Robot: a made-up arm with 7 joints.
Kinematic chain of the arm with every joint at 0, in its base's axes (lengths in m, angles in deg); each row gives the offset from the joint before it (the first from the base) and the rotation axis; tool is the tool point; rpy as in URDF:
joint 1: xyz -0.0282 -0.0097 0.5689 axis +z
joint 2: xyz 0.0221 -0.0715 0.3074 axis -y
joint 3: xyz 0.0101 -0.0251 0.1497 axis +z
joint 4: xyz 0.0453 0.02 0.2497 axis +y
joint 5: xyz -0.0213 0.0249 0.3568 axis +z
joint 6: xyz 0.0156 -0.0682 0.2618 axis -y
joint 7: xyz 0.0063 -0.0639 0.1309 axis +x
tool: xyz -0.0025 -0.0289 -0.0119 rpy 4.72 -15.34 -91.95
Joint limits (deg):
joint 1: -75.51..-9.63
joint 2: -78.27..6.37
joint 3: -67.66..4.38
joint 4: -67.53..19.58
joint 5: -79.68..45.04
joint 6: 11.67..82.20
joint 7: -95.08..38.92
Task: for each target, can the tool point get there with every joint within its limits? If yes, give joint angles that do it. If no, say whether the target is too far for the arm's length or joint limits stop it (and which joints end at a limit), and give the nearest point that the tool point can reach.
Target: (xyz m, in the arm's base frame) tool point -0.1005 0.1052 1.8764
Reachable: yes | joints -53.73 -8.24 -42.63 -21.44 7.26 76.06 -28.31
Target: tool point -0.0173 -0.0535 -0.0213
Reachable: no: joint limits stop it (at a limit: joint 1, joint 2, joint 3, joint 4, joint 5, joint 6, joint 7) | nearest point 0.6111 -0.3300 1.0486 | short by 1.271 m
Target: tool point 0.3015 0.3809 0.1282
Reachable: no: joint limits stop it (at a limit: joint 1, joint 2, joint 3, joint 4, joint 5, joint 6, joint 7) | nearest point 0.5254 0.4429 1.0486 | short by 0.949 m
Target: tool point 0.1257 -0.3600 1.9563
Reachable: yes | joints -51.60 -25.65 -43.23 -5.37 2.86 40.99 -69.07
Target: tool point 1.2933 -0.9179 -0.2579
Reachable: no: too far | nearest point 0.9430 -0.6772 0.7114 | short by 1.058 m
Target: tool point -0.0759 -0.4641 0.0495
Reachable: no: joint limits stop it (at a limit: joint 1, joint 2, joint 3, joint 4, joint 5, joint 6) | nearest point 0.0398 -1.0809 0.7848 | short by 0.967 m
